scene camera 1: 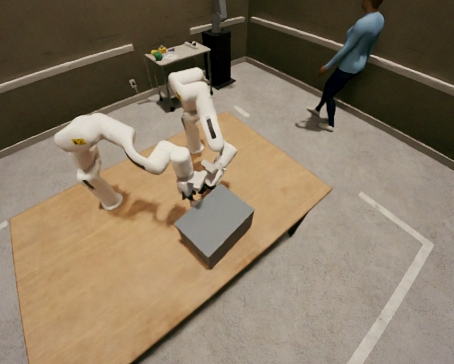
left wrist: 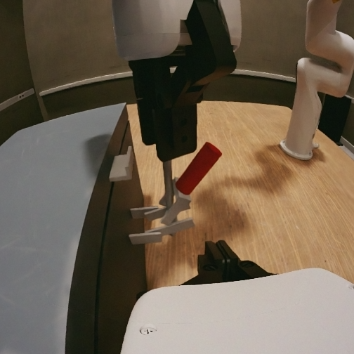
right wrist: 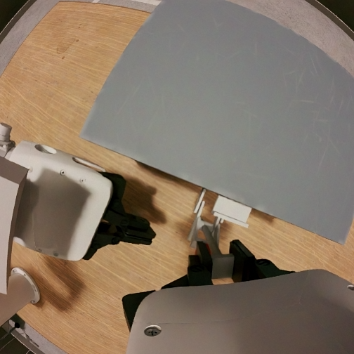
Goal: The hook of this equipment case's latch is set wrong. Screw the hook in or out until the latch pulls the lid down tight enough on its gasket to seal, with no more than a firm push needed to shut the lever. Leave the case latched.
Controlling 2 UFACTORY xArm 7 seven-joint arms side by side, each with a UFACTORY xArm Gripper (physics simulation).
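Where they show: left gripper, between the fingertips: (scene camera 1: 199, 193); right gripper, between the fingertips: (scene camera 1: 191, 196); left arm's base, origin of its link: (scene camera 1: 195, 147); right arm's base, origin of its link: (scene camera 1: 112, 201).
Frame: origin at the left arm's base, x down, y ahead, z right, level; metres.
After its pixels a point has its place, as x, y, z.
The grey equipment case (scene camera 1: 215, 220) {-0.207, 0.636, 0.324} (left wrist: 45, 200) (right wrist: 225, 100) stands on the table with its lid down; a dark seam shows in the left wrist view. A pale catch plate (left wrist: 121, 167) (right wrist: 231, 209) sits on its latch side. Below it, the latch's lever with red handle (left wrist: 199, 168) slants up and away from the case. The grey hook (left wrist: 168, 185) (right wrist: 222, 267) stands up from the latch, apart from the catch plate. My right gripper (left wrist: 168, 147) (right wrist: 216, 255) is shut on the hook's end. My left gripper (left wrist: 213, 256) (right wrist: 148, 232) is shut and empty, beside the latch.
The wooden table (scene camera 1: 100, 265) {0.000, 0.351, 0.866} carries both arm bases behind the case. Both grippers are close together on the latch side. A small cart (scene camera 1: 186, 53) with items and a black cabinet (scene camera 1: 218, 57) stand behind the table. A person (scene camera 1: 361, 42) stands on the floor at right.
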